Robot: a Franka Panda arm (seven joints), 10 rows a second.
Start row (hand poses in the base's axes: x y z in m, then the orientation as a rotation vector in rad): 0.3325, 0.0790, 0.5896, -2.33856, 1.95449, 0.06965
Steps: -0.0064, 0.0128, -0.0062, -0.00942, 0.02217, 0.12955; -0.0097, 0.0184, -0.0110, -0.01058, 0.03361, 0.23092; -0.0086, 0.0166, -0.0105, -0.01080, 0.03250, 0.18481; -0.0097, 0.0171, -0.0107, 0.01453, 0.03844, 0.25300; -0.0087, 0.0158, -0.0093, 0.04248, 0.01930, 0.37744; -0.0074, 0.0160, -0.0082, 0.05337, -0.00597, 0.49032; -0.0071, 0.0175, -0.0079, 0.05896, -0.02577, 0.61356; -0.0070, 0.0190, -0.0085, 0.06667, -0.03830, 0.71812; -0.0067, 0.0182, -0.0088, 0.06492, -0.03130, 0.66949
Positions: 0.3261, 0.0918, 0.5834, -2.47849, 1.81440, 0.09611; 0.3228, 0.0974, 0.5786, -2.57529, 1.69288, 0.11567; 0.3239, 0.0956, 0.5791, -2.53431, 1.75079, 0.11099; 0.3228, 0.0961, 0.5789, -2.57932, 1.65576, 0.14686; 0.3238, 0.0948, 0.5803, -2.65143, 1.47605, 0.15823; 0.3251, 0.0950, 0.5814, -2.71348, 1.31342, 0.14535; 0.3254, 0.0965, 0.5817, -2.77913, 1.13760, 0.13452; 0.3255, 0.0980, 0.5811, -2.82640, 0.98637, 0.13284; 0.3258, 0.0972, 0.5808, -2.80462, 1.05674, 0.13668
